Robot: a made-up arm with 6 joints.
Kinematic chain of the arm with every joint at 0, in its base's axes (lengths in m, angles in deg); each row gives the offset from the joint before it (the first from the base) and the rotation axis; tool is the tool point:
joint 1: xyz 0 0 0.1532 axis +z
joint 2: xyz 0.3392 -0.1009 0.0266 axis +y
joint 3: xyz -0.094 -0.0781 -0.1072 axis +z
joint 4: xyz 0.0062 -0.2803 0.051 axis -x
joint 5: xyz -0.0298 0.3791 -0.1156 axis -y
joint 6: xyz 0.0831 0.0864 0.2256 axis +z
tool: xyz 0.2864 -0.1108 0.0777
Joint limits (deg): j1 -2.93..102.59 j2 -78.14..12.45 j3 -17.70..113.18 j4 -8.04..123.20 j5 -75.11..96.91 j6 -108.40..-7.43
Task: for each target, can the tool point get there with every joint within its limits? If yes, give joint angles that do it. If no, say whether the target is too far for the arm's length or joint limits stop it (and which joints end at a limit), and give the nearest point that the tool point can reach.
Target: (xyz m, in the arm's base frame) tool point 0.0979 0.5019 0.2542
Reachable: yes | joints 88.36 -16.66 33.04 9.02 -16.05 -40.23
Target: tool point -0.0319 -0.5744 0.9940
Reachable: no: joint limits stop it (at a limit: joint 1, joint 2, joint 4, joint 6) | nearest point 0.0888 -0.3753 0.4974 | short by 0.548 m
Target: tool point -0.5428 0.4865 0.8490
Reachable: no: joint limits stop it (at a limit: joint 1, joint 2, joint 4, joint 5, joint 6) | nearest point -0.4497 0.4864 0.7299 | short by 0.151 m
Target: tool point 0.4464 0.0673 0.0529
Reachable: yes | joints 31.23 -39.11 22.25 71.39 12.00 -54.22
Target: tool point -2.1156 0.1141 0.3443
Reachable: no: too far | nearest point -0.6041 0.5472 0.4100 | short by 1.574 m
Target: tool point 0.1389 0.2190 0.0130
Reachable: yes | joints 90.37 -59.98 -0.15 38.69 51.22 -38.59
